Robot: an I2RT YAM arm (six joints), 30 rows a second.
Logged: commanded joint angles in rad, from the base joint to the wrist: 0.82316 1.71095 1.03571 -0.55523 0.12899 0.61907; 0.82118 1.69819 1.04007 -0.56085 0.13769 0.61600; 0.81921 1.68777 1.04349 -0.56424 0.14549 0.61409; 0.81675 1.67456 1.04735 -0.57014 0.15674 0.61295; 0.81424 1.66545 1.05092 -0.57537 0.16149 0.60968; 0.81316 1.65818 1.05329 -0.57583 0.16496 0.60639; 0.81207 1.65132 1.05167 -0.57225 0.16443 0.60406; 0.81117 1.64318 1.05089 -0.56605 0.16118 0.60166; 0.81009 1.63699 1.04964 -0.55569 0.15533 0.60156; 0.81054 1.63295 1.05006 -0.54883 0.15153 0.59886; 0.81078 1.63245 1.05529 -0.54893 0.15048 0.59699; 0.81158 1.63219 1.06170 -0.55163 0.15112 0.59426; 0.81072 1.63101 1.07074 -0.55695 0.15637 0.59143; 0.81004 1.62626 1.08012 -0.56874 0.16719 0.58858; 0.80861 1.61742 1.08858 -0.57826 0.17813 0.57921; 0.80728 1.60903 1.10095 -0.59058 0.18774 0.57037; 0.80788 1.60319 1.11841 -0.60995 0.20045 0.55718; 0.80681 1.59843 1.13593 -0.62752 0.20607 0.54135; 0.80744 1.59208 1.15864 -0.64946 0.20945 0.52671; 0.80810 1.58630 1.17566 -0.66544 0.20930 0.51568; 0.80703 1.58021 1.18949 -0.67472 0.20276 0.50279; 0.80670 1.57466 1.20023 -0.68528 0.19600 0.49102
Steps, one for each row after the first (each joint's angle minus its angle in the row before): -0.00198 -0.01276 0.00436 -0.00562 0.00870 -0.00307; -0.00197 -0.01042 0.00342 -0.00339 0.00780 -0.00191; -0.00246 -0.01321 0.00386 -0.00590 0.01125 -0.00114; -0.00251 -0.00911 0.00357 -0.00523 0.00475 -0.00327; -0.00108 -0.00727 0.00237 -0.00046 0.00347 -0.00329; -0.00109 -0.00686 -0.00162 0.00358 -0.00053 -0.00233; -0.00090 -0.00814 -0.00078 0.00620 -0.00325 -0.00240; -0.00108 -0.00619 -0.00125 0.01036 -0.00585 -0.00010; 0.00045 -0.00404 0.00042 0.00686 -0.00380 -0.00270; 0.00024 -0.00050 0.00523 -0.00010 -0.00105 -0.00187; 0.00080 -0.00026 0.00641 -0.00270 0.00064 -0.00273; -0.00086 -0.00118 0.00904 -0.00532 0.00525 -0.00283; -0.00068 -0.00475 0.00938 -0.01179 0.01082 -0.00285; -0.00143 -0.00884 0.00846 -0.00952 0.01094 -0.00937; -0.00133 -0.00839 0.01237 -0.01232 0.00961 -0.00884; 0.00060 -0.00584 0.01746 -0.01937 0.01271 -0.01319; -0.00107 -0.00476 0.01752 -0.01757 0.00562 -0.01583; 0.00063 -0.00635 0.02271 -0.02194 0.00338 -0.01464; 0.00066 -0.00578 0.01702 -0.01598 -0.00015 -0.01103; -0.00107 -0.00609 0.01383 -0.00928 -0.00654 -0.01289; -0.00033 -0.00555 0.01074 -0.01056 -0.00676 -0.01177
